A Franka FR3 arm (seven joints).
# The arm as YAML. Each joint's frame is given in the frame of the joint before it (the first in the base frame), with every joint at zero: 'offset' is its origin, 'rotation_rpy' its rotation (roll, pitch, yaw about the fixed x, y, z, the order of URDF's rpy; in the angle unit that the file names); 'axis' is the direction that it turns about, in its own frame. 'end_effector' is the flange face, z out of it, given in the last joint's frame.
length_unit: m
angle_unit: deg
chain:
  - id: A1
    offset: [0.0, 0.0, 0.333]
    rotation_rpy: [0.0, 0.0, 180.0]
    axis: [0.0, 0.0, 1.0]
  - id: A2
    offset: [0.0, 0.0, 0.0]
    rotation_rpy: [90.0, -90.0, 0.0]
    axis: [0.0, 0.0, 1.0]
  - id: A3
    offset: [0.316, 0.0, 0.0]
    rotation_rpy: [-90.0, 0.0, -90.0]
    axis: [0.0, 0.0, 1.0]
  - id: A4
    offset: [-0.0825, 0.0, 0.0]
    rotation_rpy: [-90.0, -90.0, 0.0]
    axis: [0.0, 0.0, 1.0]
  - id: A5
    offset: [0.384, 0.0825, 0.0]
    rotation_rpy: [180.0, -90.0, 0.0]
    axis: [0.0, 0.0, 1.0]
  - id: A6
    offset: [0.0, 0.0, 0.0]
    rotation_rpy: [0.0, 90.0, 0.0]
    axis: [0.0, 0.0, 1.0]
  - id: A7
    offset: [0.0, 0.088, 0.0]
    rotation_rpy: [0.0, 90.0, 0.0]
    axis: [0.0, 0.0, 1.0]
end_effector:
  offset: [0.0, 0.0, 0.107]
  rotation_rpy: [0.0, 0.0, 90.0]
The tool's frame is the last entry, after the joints.
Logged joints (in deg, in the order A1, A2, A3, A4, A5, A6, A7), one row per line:
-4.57, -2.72, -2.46, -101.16, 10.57, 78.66, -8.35
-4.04, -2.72, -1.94, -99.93, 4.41, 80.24, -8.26
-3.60, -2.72, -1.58, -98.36, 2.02, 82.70, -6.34
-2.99, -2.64, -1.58, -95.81, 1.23, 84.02, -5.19
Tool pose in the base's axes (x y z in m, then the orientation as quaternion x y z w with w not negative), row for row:
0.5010, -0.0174, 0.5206, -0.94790, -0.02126, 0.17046, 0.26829
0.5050, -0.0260, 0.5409, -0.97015, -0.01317, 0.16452, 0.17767
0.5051, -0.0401, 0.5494, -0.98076, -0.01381, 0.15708, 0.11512
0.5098, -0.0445, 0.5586, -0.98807, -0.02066, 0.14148, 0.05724
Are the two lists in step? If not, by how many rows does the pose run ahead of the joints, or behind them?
The pose runs 2 rows behind the joints: the pose in row i belongs to the joints in row i - 2.
